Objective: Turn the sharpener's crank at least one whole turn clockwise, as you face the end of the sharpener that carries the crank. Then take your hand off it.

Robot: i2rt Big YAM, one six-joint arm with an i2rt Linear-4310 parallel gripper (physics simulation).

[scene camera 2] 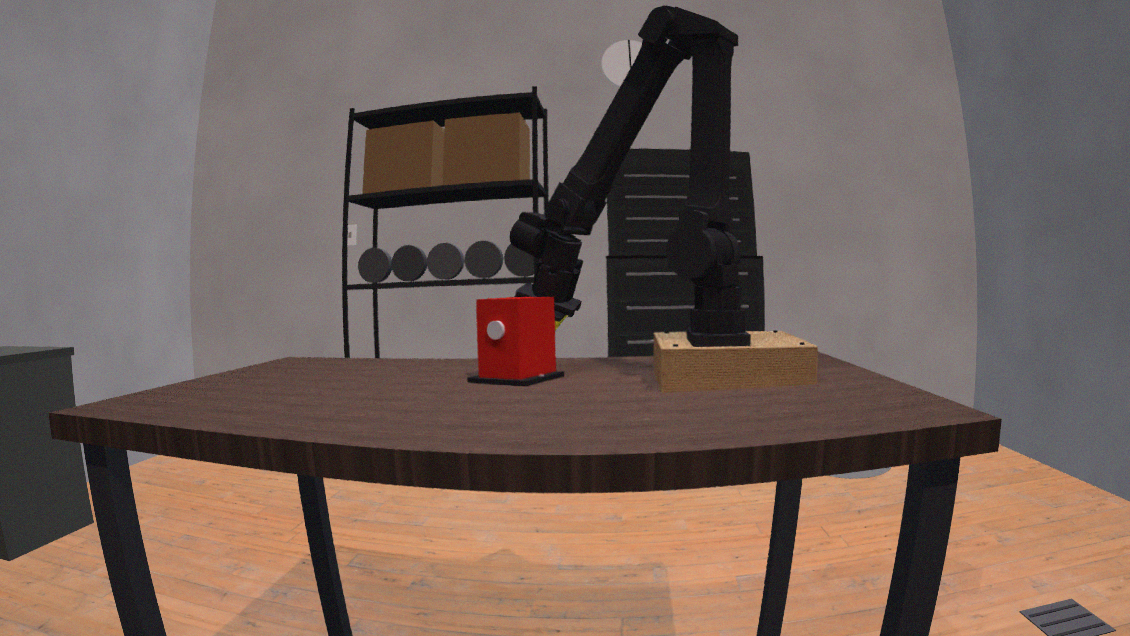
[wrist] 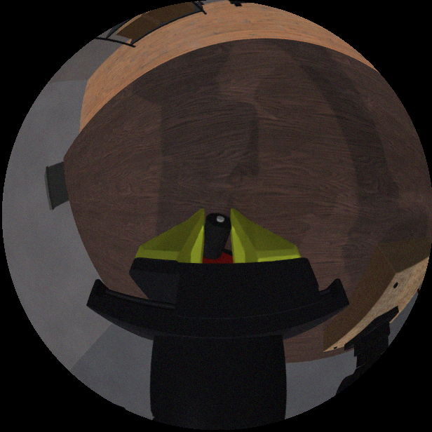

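Seen in the pictures: arm's base, origin of its link: (scene camera 2: 717, 342).
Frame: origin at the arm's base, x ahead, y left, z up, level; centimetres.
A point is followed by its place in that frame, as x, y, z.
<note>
The red sharpener (scene camera 2: 517, 341) @[29.6, -2.6, 0.5] (wrist: 218, 259) stands upright on its dark base on the table, with a round white knob (scene camera 2: 495, 330) @[32.9, -3.2, 2.1] on the face toward scene camera 2. The crank is on the far side, hidden in that view. In the wrist view its black handle (wrist: 216, 239), with a small bright spot on its end, stands between the yellow fingers. My gripper (wrist: 217, 214) (scene camera 2: 559, 322) is shut on the handle, with little gap on either side. In scene camera 2 it is behind the sharpener, its fingers mostly hidden.
The arm's base stands on a wooden block (scene camera 2: 735, 368) @[-1.7, 7.3, -3.1] (wrist: 367, 295) to the right of the sharpener on the dark wooden table (scene camera 2: 355, 414) @[45.7, 26.3, -6.0] (wrist: 300, 150). A shelf unit (scene camera 2: 346, 237) and a dark drawer cabinet (scene camera 2: 680, 288) stand behind the table.
</note>
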